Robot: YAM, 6 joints.
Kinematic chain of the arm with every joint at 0, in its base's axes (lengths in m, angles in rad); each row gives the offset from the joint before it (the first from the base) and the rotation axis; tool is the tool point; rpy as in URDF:
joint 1: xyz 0 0 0.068 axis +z
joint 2: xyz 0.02 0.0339 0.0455 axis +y
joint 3: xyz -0.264 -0.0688 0 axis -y
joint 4: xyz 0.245 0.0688 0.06 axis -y
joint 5: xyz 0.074 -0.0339 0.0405 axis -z
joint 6: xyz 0.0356 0 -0.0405 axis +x
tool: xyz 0 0 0 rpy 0 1.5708 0
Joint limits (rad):
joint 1: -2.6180..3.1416
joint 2: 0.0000..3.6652
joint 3: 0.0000..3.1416
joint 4: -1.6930..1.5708
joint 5: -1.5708..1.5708
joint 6: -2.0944..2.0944
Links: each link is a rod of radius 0.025 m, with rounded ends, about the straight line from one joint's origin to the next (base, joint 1, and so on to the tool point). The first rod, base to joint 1, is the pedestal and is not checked.
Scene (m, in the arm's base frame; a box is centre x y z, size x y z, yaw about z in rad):
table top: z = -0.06
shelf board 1: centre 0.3 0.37 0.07 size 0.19 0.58 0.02 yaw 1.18
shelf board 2: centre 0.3 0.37 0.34 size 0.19 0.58 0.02 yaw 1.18
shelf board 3: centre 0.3 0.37 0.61 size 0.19 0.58 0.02 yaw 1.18
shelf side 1: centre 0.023 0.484 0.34 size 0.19 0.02 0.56 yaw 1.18
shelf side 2: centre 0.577 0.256 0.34 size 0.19 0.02 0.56 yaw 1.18
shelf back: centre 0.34 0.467 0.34 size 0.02 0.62 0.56 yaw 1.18
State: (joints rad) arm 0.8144 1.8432 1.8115 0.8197 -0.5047 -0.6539
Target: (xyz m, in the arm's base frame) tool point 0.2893 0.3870 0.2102
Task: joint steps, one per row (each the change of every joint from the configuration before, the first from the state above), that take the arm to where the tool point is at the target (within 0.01 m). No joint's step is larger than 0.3 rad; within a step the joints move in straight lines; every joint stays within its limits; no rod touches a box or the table.
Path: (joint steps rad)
1: -0.0912 -0.2444 -0.2536 0.0205 -0.0275 0.0000
2: -0.0913 -0.2445 -0.2536 0.0205 -0.0275 0.0000
3: 0.0015 -0.0080 -0.2713 -0.0637 -0.0225 0.0000
4: 0.0015 -0.0081 -0.2712 -0.0636 -0.0225 0.0000
5: 0.0014 -0.0080 -0.2713 -0.0637 -0.0225 0.0000
6: 0.0851 0.2647 0.2926 0.0182 0.0323 0.0000
7: 0.0851 0.2648 0.2925 0.0182 0.0323 0.0000
8: 0.0851 0.2648 0.2925 0.0182 0.0323 0.0000

